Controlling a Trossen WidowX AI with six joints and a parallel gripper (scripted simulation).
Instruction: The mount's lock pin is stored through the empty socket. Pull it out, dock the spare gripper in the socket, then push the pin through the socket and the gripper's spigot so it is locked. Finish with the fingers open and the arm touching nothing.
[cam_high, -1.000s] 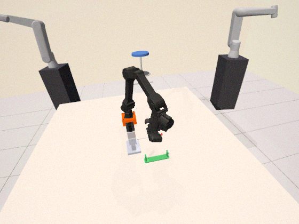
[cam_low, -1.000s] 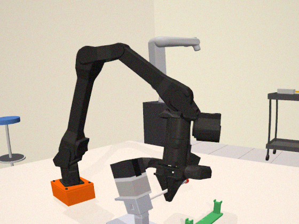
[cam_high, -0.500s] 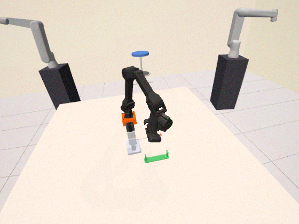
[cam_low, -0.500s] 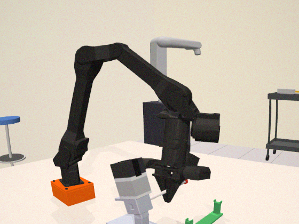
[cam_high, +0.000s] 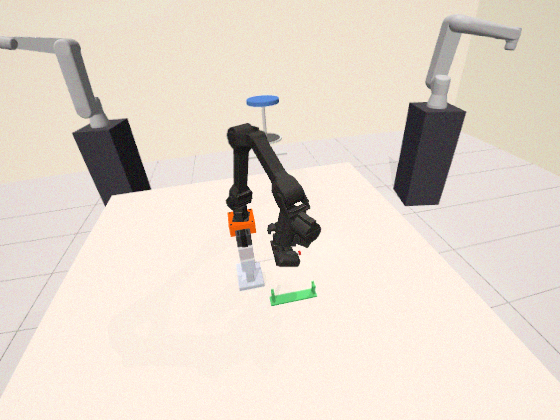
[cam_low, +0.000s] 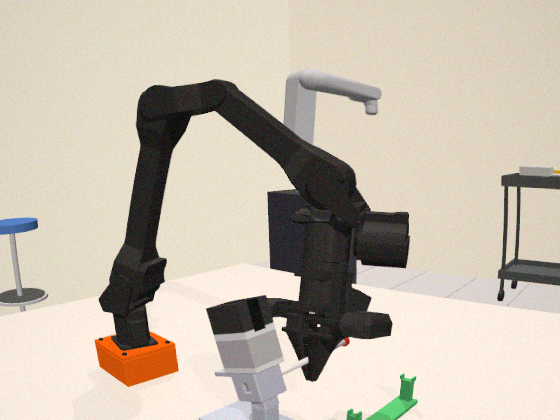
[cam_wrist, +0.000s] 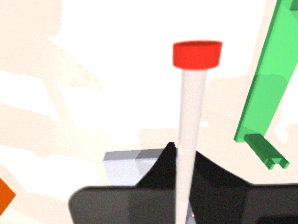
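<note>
The grey mount is 90 mm to the right of my gripper tip. The rest, counted from my gripper tip: green cradle 90 mm ahead, 50 mm to the left, 30 mm below; then spare gripper 90 mm to the right, 80 mm above.
</note>
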